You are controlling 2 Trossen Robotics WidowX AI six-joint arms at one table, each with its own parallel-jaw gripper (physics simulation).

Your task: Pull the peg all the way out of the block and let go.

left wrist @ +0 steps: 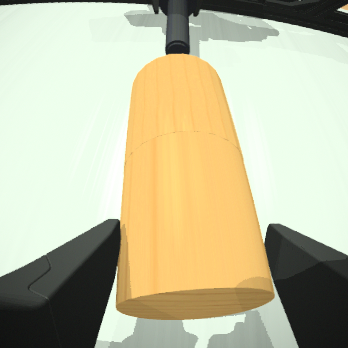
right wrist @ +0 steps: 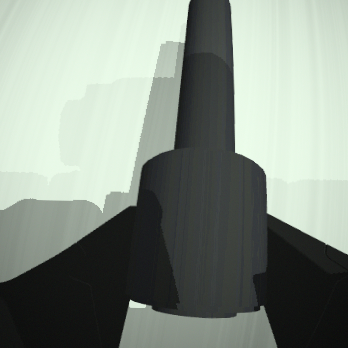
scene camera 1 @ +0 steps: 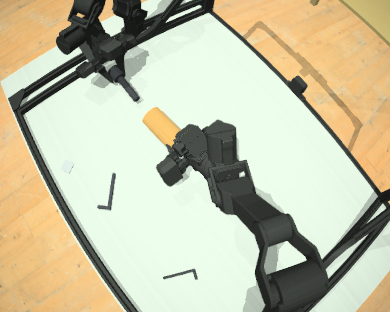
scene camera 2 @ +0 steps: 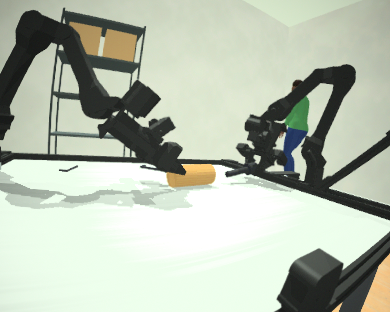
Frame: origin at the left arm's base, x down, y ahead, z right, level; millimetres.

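Seen in the pictures: left gripper, between the fingertips: [left wrist: 194, 233] [scene camera 2: 179, 171]; right gripper, between the fingertips: [right wrist: 193, 218] [scene camera 1: 118, 78] [scene camera 2: 248, 174]; right arm's base, origin of its link: [scene camera 1: 133, 29] [scene camera 2: 312, 184].
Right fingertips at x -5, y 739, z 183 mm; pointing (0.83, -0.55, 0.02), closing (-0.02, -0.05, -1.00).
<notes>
Offsets run from my right fingertips to a thing's middle. "pt": to the spot under its first point.
The block, a light wooden cylinder @(dx -5, dy -221, dz -3 mm) [scene camera 1: 161, 125] [scene camera 2: 202, 175] [left wrist: 185, 200], lies on its side on the table. The left gripper [scene camera 1: 176, 146] [scene camera 2: 181, 171] [left wrist: 193, 225] is shut on it near its near end in the left wrist view, a finger at each side. The dark peg @(dx -13, dy -35, dz -1 mm) [scene camera 1: 128, 88] [scene camera 2: 237, 172] [left wrist: 177, 27] [right wrist: 206, 100] is outside the block, with a gap between its thin tip and the block's end in scene camera 1. The right gripper [scene camera 1: 115, 73] [scene camera 2: 254, 169] [right wrist: 200, 212] is shut on the peg's thick head. The block's hole is hidden.
Two dark L-shaped pieces @(dx +20, dy -240, dz -215 mm) [scene camera 1: 111, 192] @(dx +21, dy -520, dz -217 mm) [scene camera 1: 181, 273] and a small pale square @(pt dx +21, dy -117, dz -262 mm) [scene camera 1: 67, 166] lie on the table. A black frame [scene camera 1: 70, 225] runs around its edge. A shelf unit [scene camera 2: 97, 62] and a person in green [scene camera 2: 298, 116] stand behind the table.
</notes>
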